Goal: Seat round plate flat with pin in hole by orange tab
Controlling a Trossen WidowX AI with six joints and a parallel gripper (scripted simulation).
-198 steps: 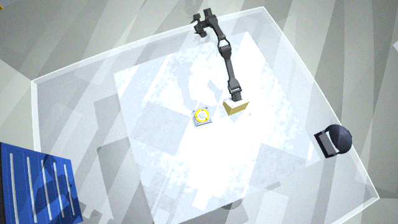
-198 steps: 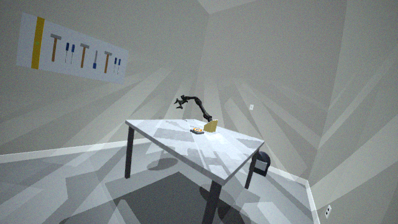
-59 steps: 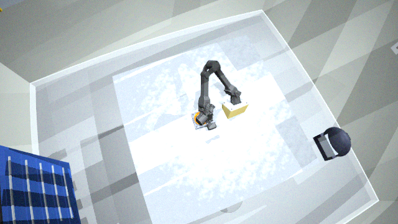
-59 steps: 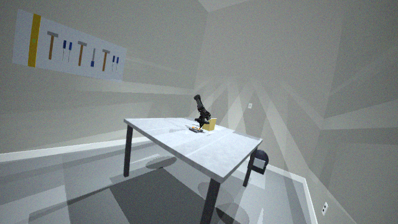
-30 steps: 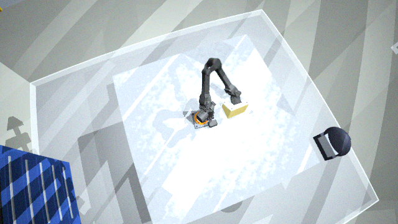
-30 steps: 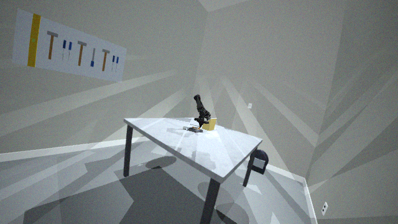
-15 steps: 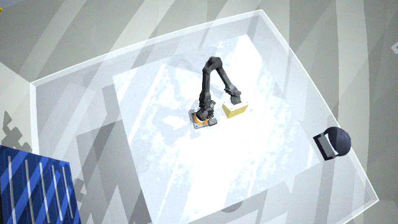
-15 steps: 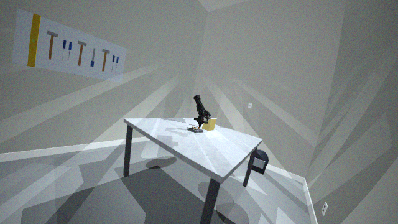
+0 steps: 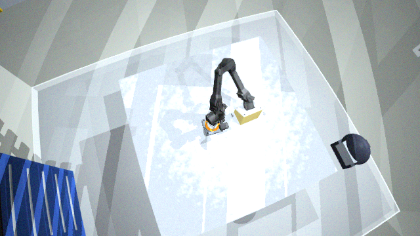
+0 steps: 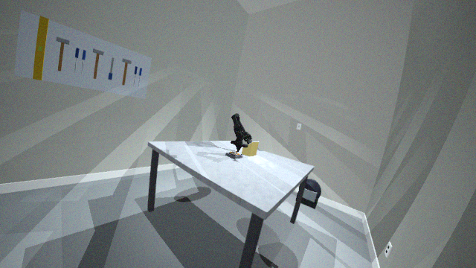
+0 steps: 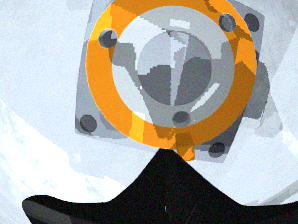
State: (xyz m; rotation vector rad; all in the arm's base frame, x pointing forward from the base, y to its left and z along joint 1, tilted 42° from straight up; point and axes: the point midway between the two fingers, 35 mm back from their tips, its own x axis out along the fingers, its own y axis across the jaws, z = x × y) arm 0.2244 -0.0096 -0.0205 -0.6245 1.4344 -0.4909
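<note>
Now: gripper tip 50 mm short of the grey base, 10 mm to the right of it and 20 mm above it.
</note>
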